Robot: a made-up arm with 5 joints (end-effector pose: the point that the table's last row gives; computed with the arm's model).
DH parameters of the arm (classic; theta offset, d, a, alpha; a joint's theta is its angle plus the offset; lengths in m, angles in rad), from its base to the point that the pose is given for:
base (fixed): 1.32 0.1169 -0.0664 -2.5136
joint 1: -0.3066 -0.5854 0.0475 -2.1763
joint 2: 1.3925 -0.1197 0 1.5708
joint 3: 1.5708 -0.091 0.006 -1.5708
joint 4: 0 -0.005 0.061 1.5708
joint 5: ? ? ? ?
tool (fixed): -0.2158 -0.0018 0 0
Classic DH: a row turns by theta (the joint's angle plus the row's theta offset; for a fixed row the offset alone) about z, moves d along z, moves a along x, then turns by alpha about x.
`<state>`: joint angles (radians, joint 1 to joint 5).
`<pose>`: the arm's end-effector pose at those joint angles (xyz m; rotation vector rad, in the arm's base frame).
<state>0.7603 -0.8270 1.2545 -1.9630 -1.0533</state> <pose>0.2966 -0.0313 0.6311 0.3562 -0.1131 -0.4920</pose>
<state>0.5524 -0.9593 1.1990 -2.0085 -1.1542</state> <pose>0.2767 -0.0336 0.6455 0.4077 -0.1370 -0.3237</pose>
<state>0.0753 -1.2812 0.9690 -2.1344 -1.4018</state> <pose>0.2215 -0.0537 0.6733 0.5808 -0.2099 0.1610</pose>
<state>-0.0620 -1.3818 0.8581 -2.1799 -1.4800</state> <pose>0.2026 -0.0650 0.6787 0.6475 -0.2219 0.3394</pose>
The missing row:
joint 5: -0.4912 0.0236 0.0456 1.2548
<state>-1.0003 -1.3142 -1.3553 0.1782 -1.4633</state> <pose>0.1547 -0.2527 0.6596 -1.1651 2.2581 -0.2867</pose>
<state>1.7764 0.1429 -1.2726 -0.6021 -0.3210</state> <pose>0.3611 0.0016 0.5718 -1.9199 -1.1768 0.2822</pose>
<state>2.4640 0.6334 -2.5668 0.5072 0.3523</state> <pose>0.3107 0.0507 0.4706 1.8133 2.3724 -0.3085</pose>
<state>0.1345 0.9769 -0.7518 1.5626 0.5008</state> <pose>0.2053 -0.2311 0.4564 1.0592 0.4700 -1.9094</pose>
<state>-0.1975 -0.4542 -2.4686 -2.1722 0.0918</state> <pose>0.2411 -0.1542 0.5499 1.8395 1.6447 -1.2702</pose>
